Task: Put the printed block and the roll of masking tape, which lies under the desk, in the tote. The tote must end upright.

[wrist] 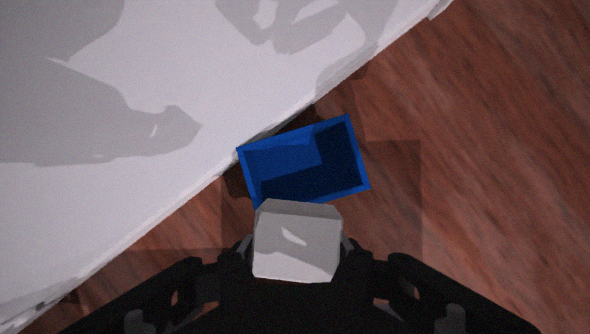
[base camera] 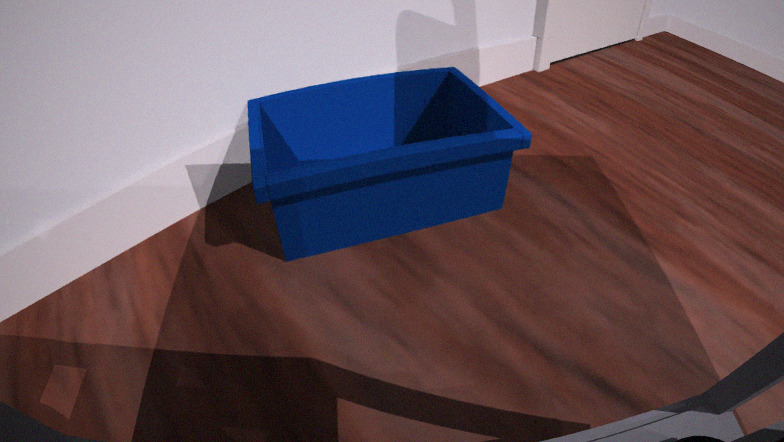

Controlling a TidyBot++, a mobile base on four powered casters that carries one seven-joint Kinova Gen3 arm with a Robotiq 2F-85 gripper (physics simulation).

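Places are measured from the arm's base along level axes (x down, y left, z ahead), in centimetres.
Pixels of known places: gripper, fingertip midpoint: (wrist: 295, 245).
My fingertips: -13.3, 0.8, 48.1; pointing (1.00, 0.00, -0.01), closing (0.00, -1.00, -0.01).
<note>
Behind a point stands the place of what it marks, as x, y, z.
The blue tote (base camera: 395, 197) @[34.0, -2.5, 44.1] (wrist: 366, 152) stands upright on the floor close to the wall. The part of its inside that shows holds no object. My gripper (wrist: 295, 245) @[-13.3, 0.8, 48.1] is shut on the printed block (wrist: 295, 250) @[-16.0, 0.8, 48.8], a pale grey block with bevelled edges, at the bottom middle of the wrist view. The block is held high above the floor and covers part of the tote's near rim in that view. The gripper and block do not show in the base camera view. The roll of masking tape and the desk do not show in either view.
The white wall (base camera: 137, 71) @[17.8, 26.8, 50.7] (wrist: 165, 65) @[-11.5, 10.7, 62.2] with its baseboard (base camera: 126, 181) @[30.7, 31.8, 46.9] runs behind the tote. A white door (base camera: 592, 24) @[29.3, -66.4, 115.2] is at the upper right of the base camera view. Wooden floor (base camera: 631, 115) @[39.6, -57.8, 76.6] (wrist: 490, 125) @[39.6, -58.8, 63.4] lies to the right of the tote. Shadows fall across floor and wall.
</note>
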